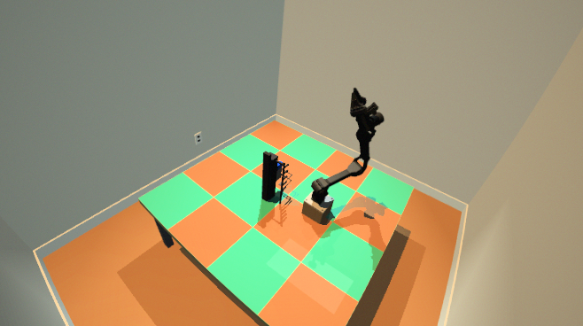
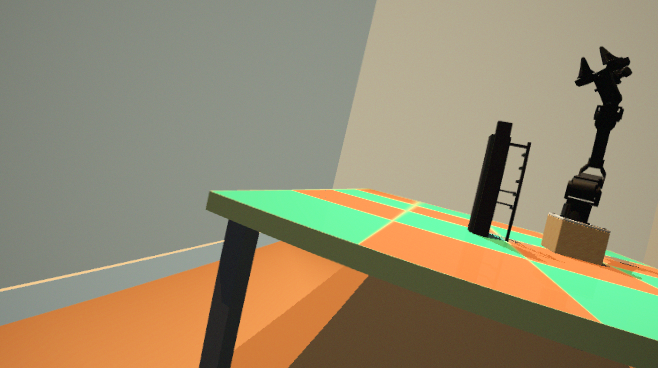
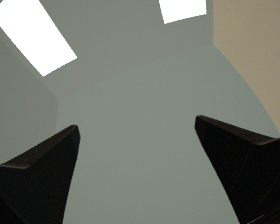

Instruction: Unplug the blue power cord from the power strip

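Right now my gripper tip is 290 mm short of the blue plug, 150 mm to the right of it and 530 mm above it.
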